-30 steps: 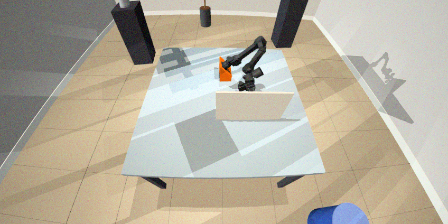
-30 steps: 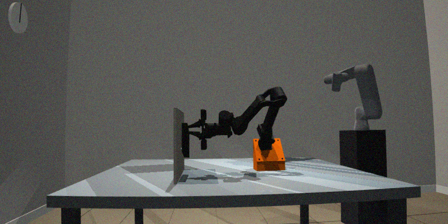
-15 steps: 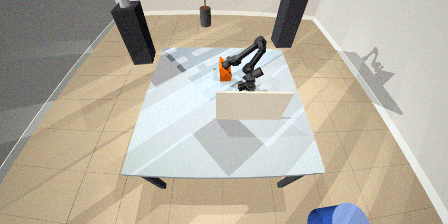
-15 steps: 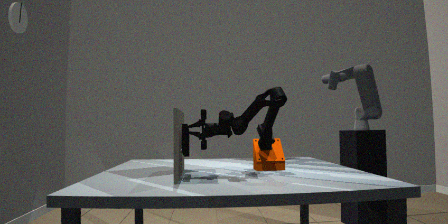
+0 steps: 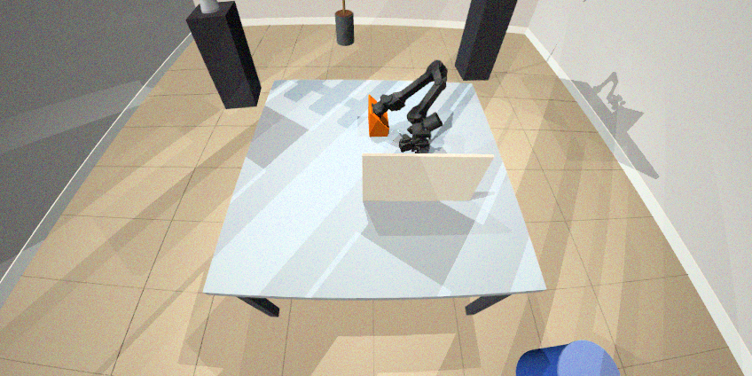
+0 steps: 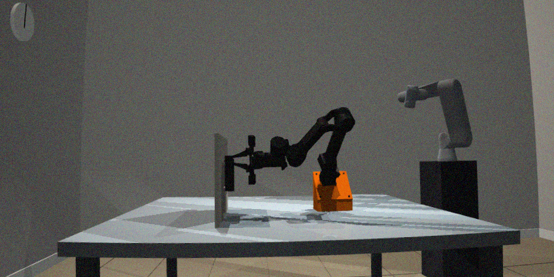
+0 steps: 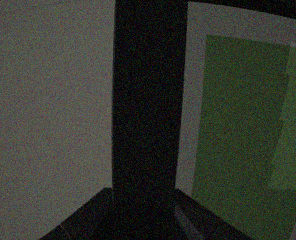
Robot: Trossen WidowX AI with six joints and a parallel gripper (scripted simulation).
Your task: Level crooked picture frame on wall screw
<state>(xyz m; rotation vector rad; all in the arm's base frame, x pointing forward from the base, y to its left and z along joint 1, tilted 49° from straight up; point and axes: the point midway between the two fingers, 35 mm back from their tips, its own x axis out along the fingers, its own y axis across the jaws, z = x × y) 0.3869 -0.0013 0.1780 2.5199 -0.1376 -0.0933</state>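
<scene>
The picture frame lies 1 cm ahead of my gripper tip and 5 cm below it. Also, from my gripper tip: wall panel (2 cm ahead, 6 cm below).
</scene>
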